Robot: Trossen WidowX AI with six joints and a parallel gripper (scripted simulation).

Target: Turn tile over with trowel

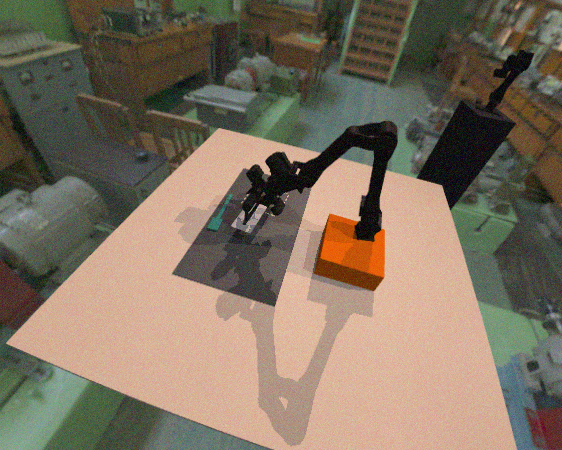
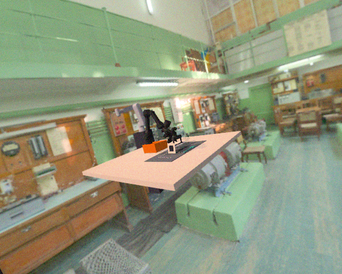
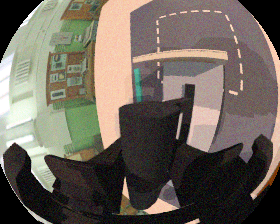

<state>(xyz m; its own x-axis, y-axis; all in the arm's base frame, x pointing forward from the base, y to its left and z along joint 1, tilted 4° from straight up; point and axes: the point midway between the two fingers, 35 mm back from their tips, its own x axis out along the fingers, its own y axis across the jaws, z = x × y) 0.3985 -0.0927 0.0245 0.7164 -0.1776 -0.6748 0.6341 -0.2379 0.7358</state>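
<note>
Right now the dark grey mat is 120 mm below my gripper tip, 30 mm behind it and 20 mm to the left of it. Round my gripper tip: tile (80 mm to the right, 60 mm below, 40 mm behind); then teal trowel (110 mm ahead, 100 mm below, 10 mm to the left).
</note>
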